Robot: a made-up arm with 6 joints.
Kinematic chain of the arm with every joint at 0, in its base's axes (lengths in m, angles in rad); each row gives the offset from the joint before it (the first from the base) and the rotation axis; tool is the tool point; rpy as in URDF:
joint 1: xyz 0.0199 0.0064 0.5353 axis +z
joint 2: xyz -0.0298 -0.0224 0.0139 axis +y
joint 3: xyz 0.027 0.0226 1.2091 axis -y
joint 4: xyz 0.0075 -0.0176 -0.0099 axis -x
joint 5: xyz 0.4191 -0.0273 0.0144 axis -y
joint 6: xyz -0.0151 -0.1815 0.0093 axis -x
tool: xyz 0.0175 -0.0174 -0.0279 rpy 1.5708 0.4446 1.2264
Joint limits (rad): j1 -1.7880..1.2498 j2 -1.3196..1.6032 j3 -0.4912..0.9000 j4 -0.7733..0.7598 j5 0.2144..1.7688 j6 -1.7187..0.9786
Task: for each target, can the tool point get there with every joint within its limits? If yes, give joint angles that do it. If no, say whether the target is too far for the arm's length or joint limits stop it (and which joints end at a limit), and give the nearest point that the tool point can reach.
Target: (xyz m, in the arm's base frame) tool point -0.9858 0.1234 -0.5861
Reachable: no: joint limits stop it (at a limit: joint 1, joint 2, joint 3) | nearest point -0.3951 -0.7983 0.1464 | short by 1.317 m
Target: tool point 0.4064 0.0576 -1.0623
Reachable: no: joint limits stop it (at a limit: joint 2, joint 4) | nearest point 0.9883 0.1347 0.0610 | short by 1.267 m
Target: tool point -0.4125 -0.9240 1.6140
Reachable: yes | joints 0.9114 -1.0584 0.5035 -0.3292 1.4891 -0.2840
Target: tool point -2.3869 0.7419 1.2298
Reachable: no: too far | nearest point -1.5102 0.4740 1.1307 | short by 0.922 m
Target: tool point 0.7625 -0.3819 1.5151
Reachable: yes | joints -0.2626 0.3458 0.1700 -0.4852 0.6539 -1.5018
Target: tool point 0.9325 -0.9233 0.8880
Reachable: yes | joints -0.6269 0.9632 -0.1217 0.5195 0.8285 0.4584
